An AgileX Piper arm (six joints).
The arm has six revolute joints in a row. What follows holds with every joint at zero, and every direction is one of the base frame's.
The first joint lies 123 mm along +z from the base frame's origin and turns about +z.
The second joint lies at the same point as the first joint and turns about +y.
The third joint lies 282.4 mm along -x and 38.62 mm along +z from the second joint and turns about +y.
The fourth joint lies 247.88 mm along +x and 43.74 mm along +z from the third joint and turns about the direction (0.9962, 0, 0.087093).
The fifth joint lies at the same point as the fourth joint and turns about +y.
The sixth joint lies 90.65 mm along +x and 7.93 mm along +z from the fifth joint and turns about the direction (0.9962, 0, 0.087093).
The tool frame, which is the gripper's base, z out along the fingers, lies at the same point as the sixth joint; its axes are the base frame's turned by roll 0, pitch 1.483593 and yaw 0 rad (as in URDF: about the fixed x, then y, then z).
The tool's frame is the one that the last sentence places.
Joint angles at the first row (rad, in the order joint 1, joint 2, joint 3, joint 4, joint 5, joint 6):
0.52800, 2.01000, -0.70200, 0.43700, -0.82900, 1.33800
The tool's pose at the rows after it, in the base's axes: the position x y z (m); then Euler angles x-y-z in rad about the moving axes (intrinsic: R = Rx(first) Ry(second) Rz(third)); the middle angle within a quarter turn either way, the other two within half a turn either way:
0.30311, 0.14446, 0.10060, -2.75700, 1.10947, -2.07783
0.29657, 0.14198, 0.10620, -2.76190, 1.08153, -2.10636
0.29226, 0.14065, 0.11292, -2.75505, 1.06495, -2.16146
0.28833, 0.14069, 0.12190, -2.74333, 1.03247, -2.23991
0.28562, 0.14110, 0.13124, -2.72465, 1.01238, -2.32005
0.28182, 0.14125, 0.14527, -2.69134, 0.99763, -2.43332
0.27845, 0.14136, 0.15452, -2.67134, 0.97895, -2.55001
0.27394, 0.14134, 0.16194, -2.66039, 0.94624, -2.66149
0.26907, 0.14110, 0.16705, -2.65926, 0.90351, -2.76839
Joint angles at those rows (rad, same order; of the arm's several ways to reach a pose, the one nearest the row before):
0.52802, 1.98599, -0.68099, 0.43402, -0.81801, 1.32799
0.52802, 1.94498, -0.65699, 0.43403, -0.77499, 1.28998
0.52800, 1.90700, -0.64301, 0.43400, -0.73799, 1.23399
0.52800, 1.85901, -0.63802, 0.43401, -0.66899, 1.15399
0.52801, 1.81599, -0.63800, 0.43403, -0.61300, 1.07898
0.52800, 1.75600, -0.63801, 0.43400, -0.54899, 0.98000
0.52801, 1.71400, -0.63899, 0.43401, -0.49501, 0.87099
0.52799, 1.67401, -0.63899, 0.43396, -0.42902, 0.76104
0.52701, 1.64000, -0.63901, 0.43406, -0.35699, 0.64894

